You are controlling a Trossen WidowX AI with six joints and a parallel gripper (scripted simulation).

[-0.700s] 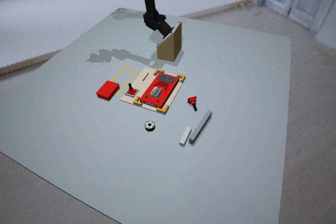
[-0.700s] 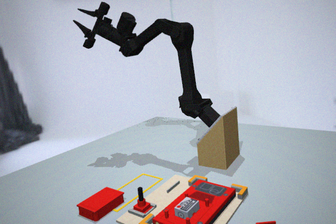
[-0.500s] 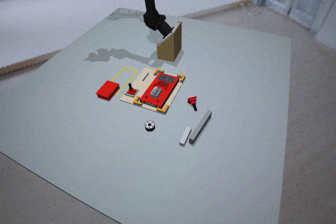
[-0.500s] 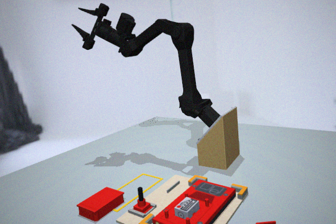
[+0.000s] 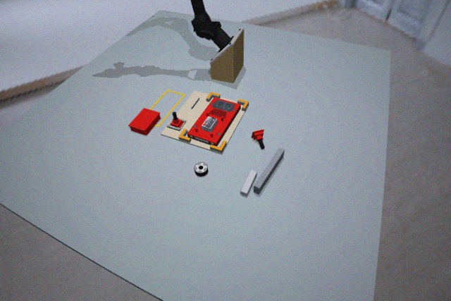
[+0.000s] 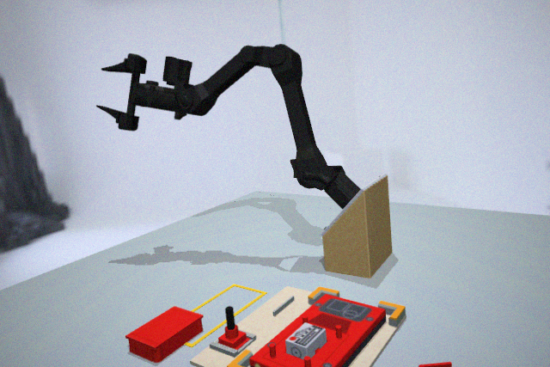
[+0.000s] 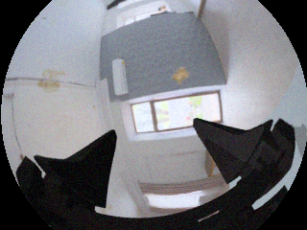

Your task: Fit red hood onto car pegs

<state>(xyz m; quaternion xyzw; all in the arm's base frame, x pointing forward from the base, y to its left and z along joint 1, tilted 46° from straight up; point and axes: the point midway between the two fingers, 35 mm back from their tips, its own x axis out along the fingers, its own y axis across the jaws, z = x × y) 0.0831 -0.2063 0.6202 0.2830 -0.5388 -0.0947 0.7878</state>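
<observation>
My gripper tip is 30 cm short of the red hood, 43 cm to the right of it and 41 cm above it. From my gripper tip the other things lie so: grey engine block (27 cm ahead, 67 cm to the left, 40 cm below); then black-and-white wheel (44 cm ahead, 69 cm to the left, 41 cm below).
</observation>
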